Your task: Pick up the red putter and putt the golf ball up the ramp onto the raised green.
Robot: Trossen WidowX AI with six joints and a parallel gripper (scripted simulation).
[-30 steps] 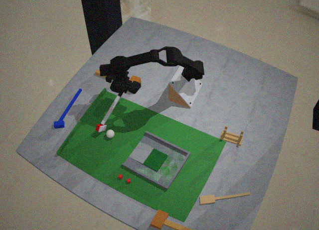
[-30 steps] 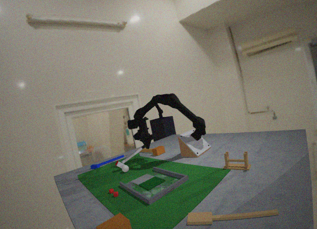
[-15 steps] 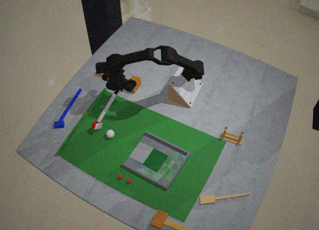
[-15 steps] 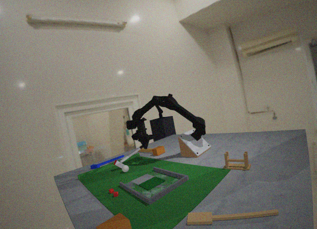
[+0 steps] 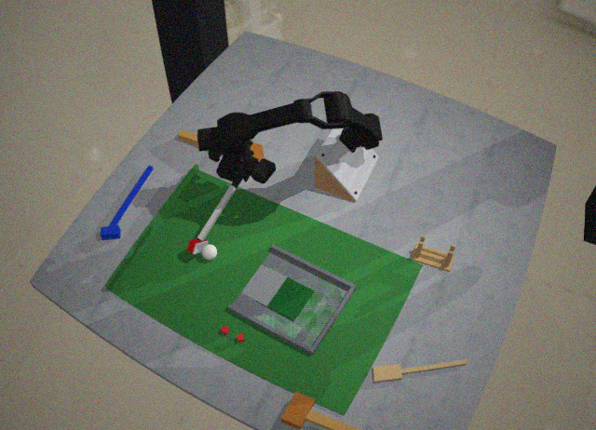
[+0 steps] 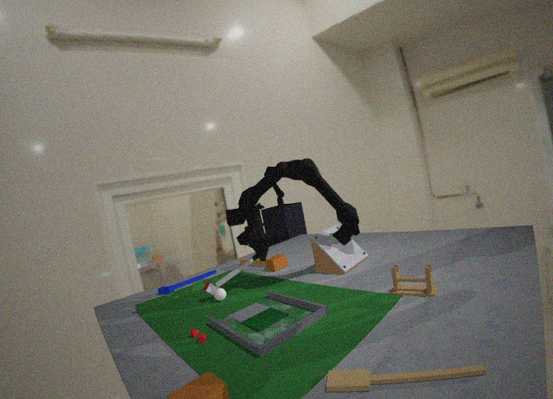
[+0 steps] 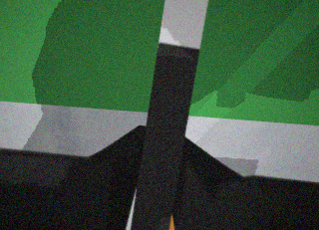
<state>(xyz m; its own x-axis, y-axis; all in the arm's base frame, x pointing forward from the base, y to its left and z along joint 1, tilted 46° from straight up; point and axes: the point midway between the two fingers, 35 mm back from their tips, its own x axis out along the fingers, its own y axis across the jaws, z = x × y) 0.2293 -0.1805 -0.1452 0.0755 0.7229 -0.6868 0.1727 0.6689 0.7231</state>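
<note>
Right now my gripper tip is 12 cm short of the red putter and 2 cm to the left of it. From my gripper tip the other things lie so: white golf ball 22 cm ahead, 5 cm below; then blue putter 33 cm to the right, 16 cm ahead, 6 cm below; then wooden stand 56 cm to the left, 4 cm below, 2 cm ahead.
</note>
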